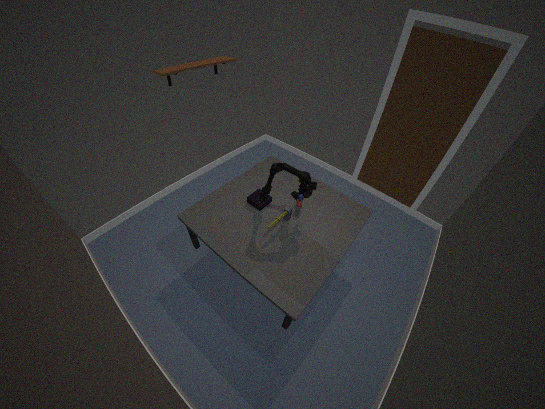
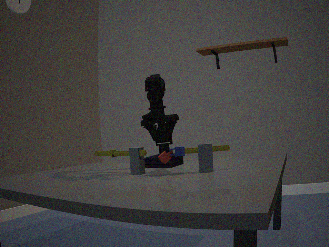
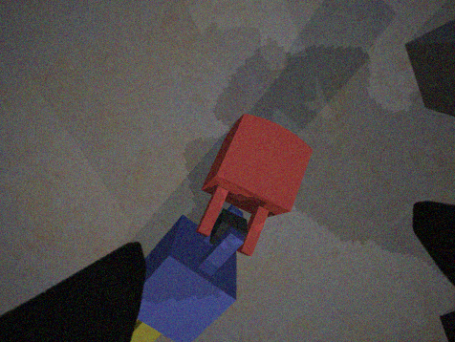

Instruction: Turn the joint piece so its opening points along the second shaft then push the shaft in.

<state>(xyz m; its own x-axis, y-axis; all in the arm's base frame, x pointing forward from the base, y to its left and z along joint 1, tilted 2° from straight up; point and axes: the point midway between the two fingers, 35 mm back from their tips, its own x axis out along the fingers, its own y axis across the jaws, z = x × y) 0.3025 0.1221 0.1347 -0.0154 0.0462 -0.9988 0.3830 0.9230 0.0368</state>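
My gripper tip is now 70 mm above the red joint piece and 10 mm to the right of it.
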